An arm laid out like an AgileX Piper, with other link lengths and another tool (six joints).
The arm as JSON. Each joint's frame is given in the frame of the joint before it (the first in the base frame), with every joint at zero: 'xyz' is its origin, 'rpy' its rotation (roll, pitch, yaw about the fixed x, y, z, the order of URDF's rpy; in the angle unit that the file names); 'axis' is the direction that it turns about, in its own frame. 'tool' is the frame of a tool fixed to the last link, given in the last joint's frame.
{
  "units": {
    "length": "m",
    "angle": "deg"
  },
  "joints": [
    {
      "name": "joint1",
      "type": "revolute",
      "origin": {
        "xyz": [
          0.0,
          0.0,
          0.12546
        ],
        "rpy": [
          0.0,
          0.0,
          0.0
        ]
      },
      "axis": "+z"
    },
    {
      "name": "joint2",
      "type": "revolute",
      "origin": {
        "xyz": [
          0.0,
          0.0,
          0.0
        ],
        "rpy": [
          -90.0,
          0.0,
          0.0
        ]
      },
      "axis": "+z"
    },
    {
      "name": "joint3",
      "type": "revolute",
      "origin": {
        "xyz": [
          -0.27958,
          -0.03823,
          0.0
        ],
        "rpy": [
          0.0,
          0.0,
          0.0
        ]
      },
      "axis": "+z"
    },
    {
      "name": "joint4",
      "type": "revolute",
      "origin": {
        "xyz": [
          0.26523,
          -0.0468,
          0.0
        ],
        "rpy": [
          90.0,
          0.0,
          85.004
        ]
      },
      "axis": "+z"
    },
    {
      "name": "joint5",
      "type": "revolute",
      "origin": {
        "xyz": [
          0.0,
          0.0,
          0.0
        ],
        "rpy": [
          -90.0,
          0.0,
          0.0
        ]
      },
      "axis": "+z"
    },
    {
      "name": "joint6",
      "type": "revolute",
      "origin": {
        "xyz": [
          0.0,
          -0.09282,
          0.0
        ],
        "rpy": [
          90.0,
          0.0,
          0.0
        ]
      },
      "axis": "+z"
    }
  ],
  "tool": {
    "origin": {
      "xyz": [
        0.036,
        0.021,
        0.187
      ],
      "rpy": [
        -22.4,
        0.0,
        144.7
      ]
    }
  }
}
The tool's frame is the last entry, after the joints.
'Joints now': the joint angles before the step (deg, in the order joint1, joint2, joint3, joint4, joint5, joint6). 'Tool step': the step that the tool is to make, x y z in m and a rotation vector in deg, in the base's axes. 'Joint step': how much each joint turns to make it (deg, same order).
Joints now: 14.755 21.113 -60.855 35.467 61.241 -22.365
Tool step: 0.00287 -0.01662 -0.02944 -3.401 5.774 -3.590
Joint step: 0.002 0.001 -0.001 -6.074 4.765 5.057
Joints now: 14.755 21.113 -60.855 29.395 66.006 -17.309
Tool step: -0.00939 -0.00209 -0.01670 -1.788 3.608 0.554
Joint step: 0.002 -0.001 0.000 -0.623 3.916 1.161
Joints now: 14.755 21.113 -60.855 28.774 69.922 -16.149
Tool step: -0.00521 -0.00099 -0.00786 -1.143 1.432 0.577
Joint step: 0.000 0.000 -0.001 -0.116 1.918 -0.012
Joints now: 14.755 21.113 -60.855 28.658 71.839 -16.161
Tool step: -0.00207 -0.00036 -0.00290 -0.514 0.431 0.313
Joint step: -0.002 -0.001 0.001 0.002 0.719 -0.181
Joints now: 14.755 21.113 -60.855 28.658 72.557 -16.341
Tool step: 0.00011 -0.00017 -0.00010 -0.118 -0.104 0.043
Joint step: 0.002 0.000 -0.001 -0.025 0.000 -0.153
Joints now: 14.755 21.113 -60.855 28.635 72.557 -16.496
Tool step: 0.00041 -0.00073 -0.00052 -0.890 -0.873 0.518
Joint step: 0.002 -0.001 0.001 -0.002 -0.001 -1.349
